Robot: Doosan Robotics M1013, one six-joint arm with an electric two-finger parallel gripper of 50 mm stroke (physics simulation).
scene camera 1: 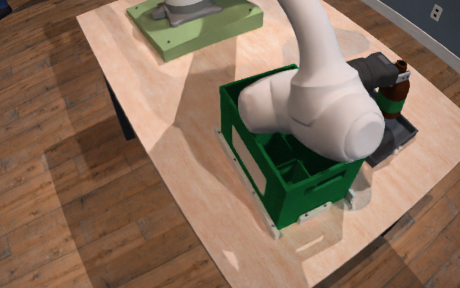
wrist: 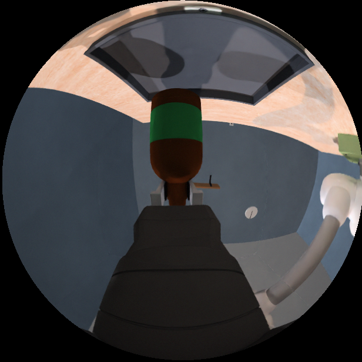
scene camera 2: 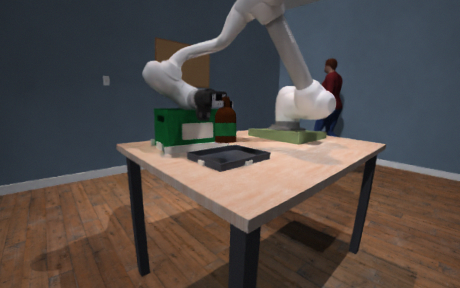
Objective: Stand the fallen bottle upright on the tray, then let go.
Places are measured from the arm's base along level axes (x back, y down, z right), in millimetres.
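Pixels of known places: gripper, between the fingertips: [scene camera 1: 403, 69] [scene camera 2: 227, 104]; arm's base, origin of its link: [scene camera 1: 188, 8] [scene camera 2: 286, 130].
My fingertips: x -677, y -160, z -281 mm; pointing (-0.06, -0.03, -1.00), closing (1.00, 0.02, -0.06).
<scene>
For each thing: its top centre in the pictures, then the offset to it from my fingertips. "spot": a spot on its surface instead.
- brown bottle with a green label, centre of its top: [scene camera 1: 404, 62] [scene camera 2: 226, 96] dy -25, dx -1, dz +10 mm
- dark grey tray, a spot on its surface: [scene camera 1: 412, 131] [scene camera 2: 222, 167] spot: dy +192, dx -68, dz -73 mm
- green crate with compartments, centre of its top: [scene camera 1: 292, 117] [scene camera 2: 189, 109] dy +28, dx +7, dz +313 mm
A brown bottle with a green label [scene camera 1: 391, 103] [scene camera 2: 225, 129] [wrist: 176, 122] hangs upright, neck up, base down. My gripper [scene camera 1: 401, 76] [scene camera 2: 226, 103] [wrist: 176, 185] is shut on its neck, with the fingers reaching in from the side. The dark grey tray [scene camera 1: 412, 131] [scene camera 2: 221, 166] [wrist: 200, 45] lies flat on the table. In scene camera 2 the bottle's base shows a little above the tray's far rim. In the wrist view the base overlaps the tray's near rim. The exact gap between base and tray cannot be told.
A green crate with compartments [scene camera 1: 315, 200] [scene camera 2: 167, 130] stands right beside the tray, held by pale strips, with the arm reaching over it. The robot's base stands on a light green block [scene camera 1: 215, 37] [scene camera 2: 267, 134] farther off on the table. A person [scene camera 2: 334, 90] stands behind the table.
</scene>
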